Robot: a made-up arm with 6 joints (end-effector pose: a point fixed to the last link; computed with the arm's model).
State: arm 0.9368 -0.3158 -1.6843 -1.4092 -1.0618 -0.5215
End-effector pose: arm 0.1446 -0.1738 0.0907 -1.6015 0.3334 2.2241
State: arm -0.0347 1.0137 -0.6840 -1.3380 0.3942 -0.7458
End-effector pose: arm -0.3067 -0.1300 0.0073 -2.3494 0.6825 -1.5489
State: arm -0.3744 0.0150 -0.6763 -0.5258 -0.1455 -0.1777
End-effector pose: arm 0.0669 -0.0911 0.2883 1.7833 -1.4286 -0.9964
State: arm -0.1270 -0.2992 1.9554 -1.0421 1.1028 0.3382
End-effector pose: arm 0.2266 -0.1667 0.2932 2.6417 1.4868 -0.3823
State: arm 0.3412 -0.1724 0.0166 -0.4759 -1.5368 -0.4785
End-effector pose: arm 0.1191 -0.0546 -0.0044 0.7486 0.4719 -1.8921
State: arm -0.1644 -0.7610 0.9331 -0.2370 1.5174 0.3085
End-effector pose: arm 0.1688 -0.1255 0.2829 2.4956 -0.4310 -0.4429
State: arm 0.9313 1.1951 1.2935 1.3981 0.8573 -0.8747
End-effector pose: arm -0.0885 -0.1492 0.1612 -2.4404 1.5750 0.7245
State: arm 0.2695 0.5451 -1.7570 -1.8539 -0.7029 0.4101
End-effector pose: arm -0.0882 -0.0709 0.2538 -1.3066 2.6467 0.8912
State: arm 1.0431 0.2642 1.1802 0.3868 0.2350 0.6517
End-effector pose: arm 0.0388 -0.0598 0.1894 1.9573 -1.1076 -0.2912
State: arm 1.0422 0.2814 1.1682 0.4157 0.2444 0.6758
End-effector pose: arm 0.0418 -0.0590 0.1875 1.9118 -1.1551 -0.3159
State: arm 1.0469 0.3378 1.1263 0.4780 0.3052 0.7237
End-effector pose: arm 0.0431 -0.0660 0.1856 1.8353 -1.3043 -0.3940
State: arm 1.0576 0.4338 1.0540 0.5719 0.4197 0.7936
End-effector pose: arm 0.0401 -0.0815 0.1826 1.7049 -1.5453 -0.5290
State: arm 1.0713 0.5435 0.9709 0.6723 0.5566 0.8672
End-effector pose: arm 0.0315 -0.1003 0.1774 1.5267 -1.7990 -0.6871
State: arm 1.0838 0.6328 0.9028 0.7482 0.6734 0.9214
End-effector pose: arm 0.0200 -0.1151 0.1718 1.3609 -1.9871 -0.8178
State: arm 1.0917 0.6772 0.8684 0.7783 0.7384 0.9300
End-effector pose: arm 0.0102 -0.1227 0.1695 1.2976 -2.0784 -0.8853
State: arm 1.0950 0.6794 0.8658 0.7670 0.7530 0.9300
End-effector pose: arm 0.0055 -0.1236 0.1705 1.3081 -2.1018 -0.8840
